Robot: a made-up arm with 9 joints.
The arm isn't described. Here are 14 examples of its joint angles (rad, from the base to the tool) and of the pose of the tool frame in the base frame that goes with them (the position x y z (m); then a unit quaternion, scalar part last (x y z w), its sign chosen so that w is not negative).
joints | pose
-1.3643 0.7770 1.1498 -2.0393 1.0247 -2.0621 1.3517 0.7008 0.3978 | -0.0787 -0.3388 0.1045 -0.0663 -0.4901 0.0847 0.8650
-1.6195 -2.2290 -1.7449 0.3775 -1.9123 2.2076 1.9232 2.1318 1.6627 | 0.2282 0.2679 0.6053 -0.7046 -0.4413 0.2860 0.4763
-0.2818 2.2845 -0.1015 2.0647 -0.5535 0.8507 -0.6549 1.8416 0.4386 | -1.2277 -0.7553 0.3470 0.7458 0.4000 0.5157 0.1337
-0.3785 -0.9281 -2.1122 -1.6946 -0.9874 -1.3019 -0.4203 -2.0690 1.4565 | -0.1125 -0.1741 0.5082 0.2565 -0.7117 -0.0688 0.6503
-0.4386 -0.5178 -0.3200 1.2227 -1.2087 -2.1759 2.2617 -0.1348 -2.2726 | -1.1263 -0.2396 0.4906 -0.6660 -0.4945 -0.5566 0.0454
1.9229 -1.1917 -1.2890 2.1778 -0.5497 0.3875 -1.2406 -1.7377 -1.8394 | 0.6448 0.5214 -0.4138 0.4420 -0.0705 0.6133 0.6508
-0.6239 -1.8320 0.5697 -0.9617 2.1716 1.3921 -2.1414 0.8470 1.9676 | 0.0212 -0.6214 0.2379 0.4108 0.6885 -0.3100 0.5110
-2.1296 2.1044 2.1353 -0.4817 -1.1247 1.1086 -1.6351 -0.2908 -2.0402 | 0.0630 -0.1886 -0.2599 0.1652 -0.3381 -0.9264 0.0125
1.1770 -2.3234 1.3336 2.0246 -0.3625 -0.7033 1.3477 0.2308 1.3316 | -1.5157 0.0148 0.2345 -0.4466 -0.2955 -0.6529 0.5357
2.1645 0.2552 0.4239 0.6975 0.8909 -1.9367 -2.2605 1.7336 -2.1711 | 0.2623 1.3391 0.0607 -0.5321 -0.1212 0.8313 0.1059
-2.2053 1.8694 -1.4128 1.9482 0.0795 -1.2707 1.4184 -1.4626 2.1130 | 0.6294 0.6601 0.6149 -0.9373 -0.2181 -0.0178 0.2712
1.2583 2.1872 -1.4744 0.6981 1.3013 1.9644 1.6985 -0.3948 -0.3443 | -0.4085 -0.0485 -0.0617 -0.6293 -0.3633 0.0922 0.6808
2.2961 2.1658 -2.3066 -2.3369 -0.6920 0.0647 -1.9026 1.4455 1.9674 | -0.6139 0.8562 0.3552 -0.6601 0.6451 -0.2690 0.2752
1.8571 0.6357 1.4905 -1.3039 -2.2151 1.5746 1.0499 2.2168 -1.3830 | -0.8923 0.4537 -0.5987 0.4032 0.1274 -0.4535 0.7846
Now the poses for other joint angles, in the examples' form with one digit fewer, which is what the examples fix.
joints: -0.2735 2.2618 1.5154 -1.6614 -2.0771 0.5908 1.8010 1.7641 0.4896
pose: 0.016 -0.112 -0.375 0.175 0.509 0.710 0.454
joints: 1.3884 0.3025 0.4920 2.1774 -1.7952 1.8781 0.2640 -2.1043 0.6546
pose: 0.245 0.174 0.487 -0.226 0.863 -0.048 0.450
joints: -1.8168 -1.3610 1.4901 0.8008 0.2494 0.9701 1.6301 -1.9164 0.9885
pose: 0.868 -0.053 -0.182 -0.271 -0.415 -0.853 0.161
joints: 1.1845 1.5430 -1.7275 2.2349 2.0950 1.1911 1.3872 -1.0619 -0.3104
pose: -0.586 -0.056 0.662 -0.853 -0.520 0.024 0.044
